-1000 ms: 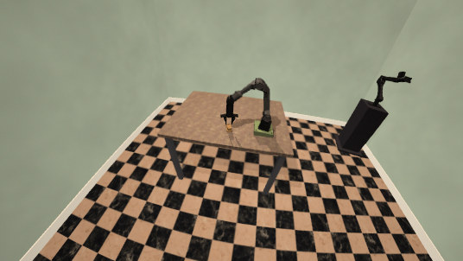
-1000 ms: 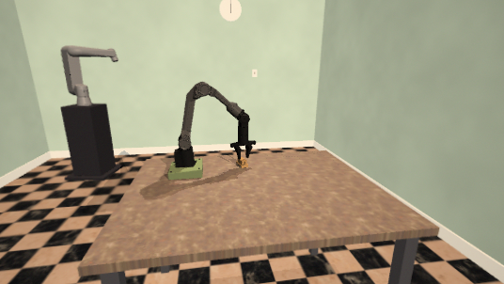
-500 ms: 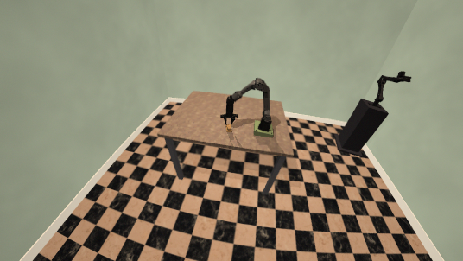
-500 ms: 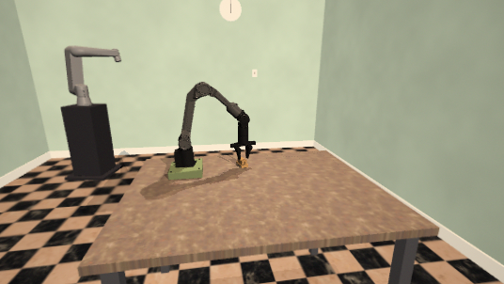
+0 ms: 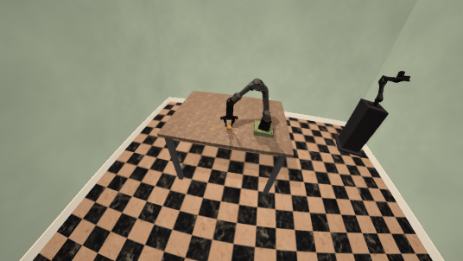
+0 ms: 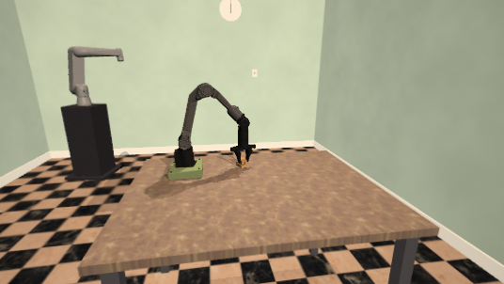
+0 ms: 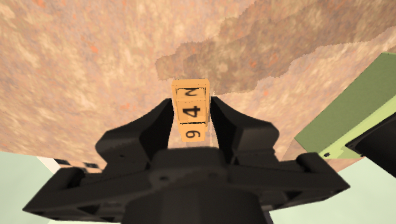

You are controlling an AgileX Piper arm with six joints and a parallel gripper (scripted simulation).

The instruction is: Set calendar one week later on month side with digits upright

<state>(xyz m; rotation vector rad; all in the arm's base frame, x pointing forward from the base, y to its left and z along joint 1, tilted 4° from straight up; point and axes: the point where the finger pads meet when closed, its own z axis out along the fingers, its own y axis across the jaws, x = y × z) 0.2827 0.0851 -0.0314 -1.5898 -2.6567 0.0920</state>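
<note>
My hand is 10 mm past the orange tray, 10 mm to the right of it and 20 mm above it.
</note>
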